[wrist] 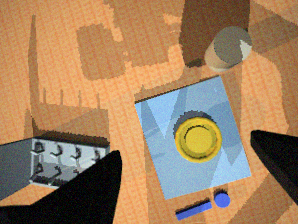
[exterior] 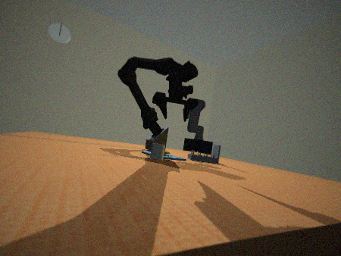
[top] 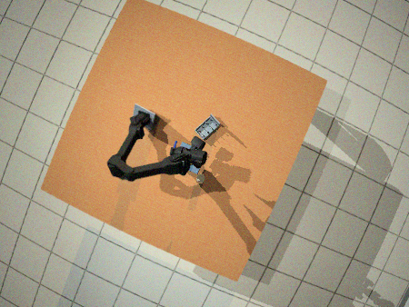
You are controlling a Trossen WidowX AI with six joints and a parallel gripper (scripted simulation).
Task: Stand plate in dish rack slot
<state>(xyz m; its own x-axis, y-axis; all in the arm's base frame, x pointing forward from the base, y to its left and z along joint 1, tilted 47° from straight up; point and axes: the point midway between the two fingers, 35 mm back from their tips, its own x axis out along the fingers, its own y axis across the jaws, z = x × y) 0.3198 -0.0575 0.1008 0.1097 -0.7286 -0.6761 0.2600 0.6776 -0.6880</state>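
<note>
The yellow plate is 140 mm below my gripper tip, 30 mm behind it and 20 mm to the right of it. The rest, counted from my gripper tip: white cup: 130 mm below, 100 mm to the right, 60 mm ahead; blue spoon: 150 mm below, 130 mm behind; light blue mat: 150 mm below, 30 mm behind, 20 mm to the right.
</note>
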